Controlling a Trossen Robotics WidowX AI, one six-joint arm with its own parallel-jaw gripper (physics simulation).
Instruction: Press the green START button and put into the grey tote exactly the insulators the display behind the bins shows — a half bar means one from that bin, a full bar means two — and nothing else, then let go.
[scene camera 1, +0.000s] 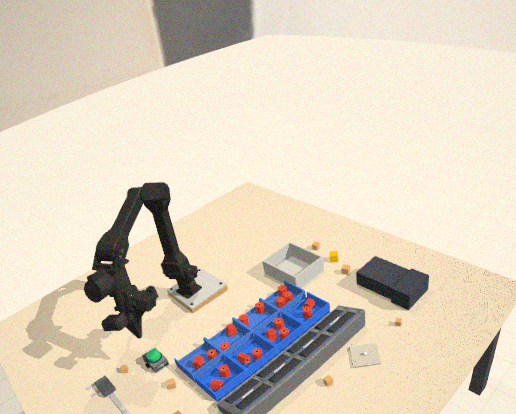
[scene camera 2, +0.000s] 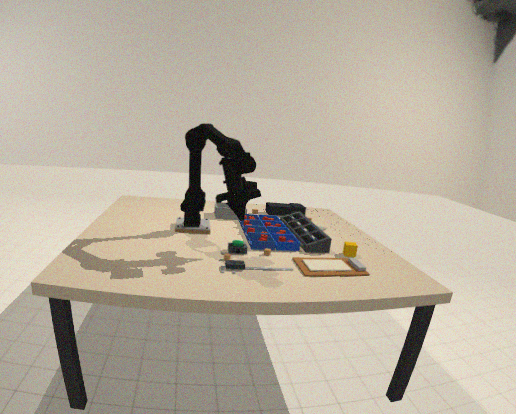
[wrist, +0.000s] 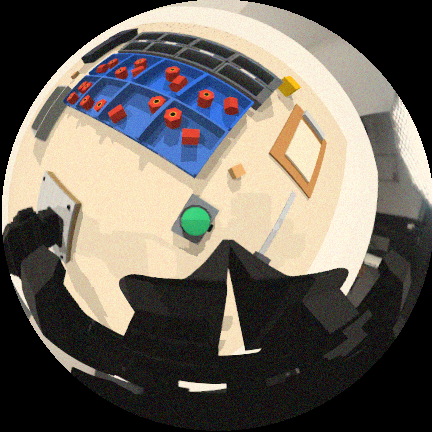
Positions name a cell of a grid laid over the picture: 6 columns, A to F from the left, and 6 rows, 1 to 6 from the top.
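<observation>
My gripper: in scene camera 1 (B5), scene camera 2 (C4), wrist view (D4).
</observation>
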